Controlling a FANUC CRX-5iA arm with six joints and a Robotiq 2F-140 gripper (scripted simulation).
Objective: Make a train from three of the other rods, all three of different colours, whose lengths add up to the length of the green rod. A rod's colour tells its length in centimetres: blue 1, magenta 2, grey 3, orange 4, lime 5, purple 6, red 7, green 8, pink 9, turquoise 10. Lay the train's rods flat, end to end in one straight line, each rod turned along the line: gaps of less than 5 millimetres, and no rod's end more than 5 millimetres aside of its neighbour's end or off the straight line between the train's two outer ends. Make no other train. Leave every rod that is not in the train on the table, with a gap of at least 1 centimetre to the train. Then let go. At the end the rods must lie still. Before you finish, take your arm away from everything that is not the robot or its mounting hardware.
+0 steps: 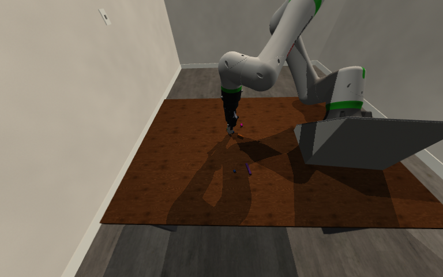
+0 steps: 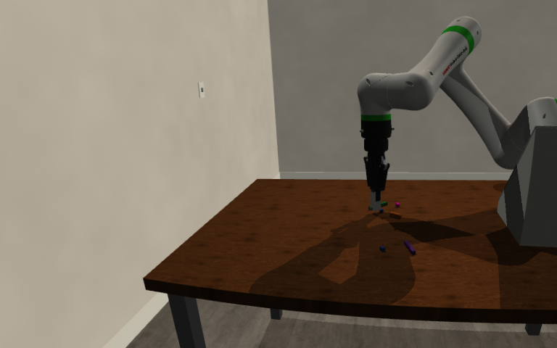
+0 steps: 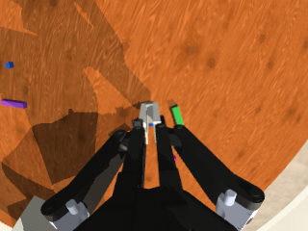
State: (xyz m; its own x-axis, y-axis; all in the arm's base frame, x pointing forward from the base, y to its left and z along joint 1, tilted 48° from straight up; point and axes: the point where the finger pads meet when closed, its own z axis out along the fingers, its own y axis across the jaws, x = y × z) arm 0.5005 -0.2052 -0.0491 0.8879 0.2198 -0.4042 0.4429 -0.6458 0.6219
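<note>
Right now my hand is 30 mm above the grey rod. Also, from my hand: green rod 60 mm to the right, 40 mm below, 10 mm behind; orange rod 60 mm behind, 40 mm below, 30 mm to the left; magenta rod 80 mm behind, 70 mm to the right, 40 mm below.
</note>
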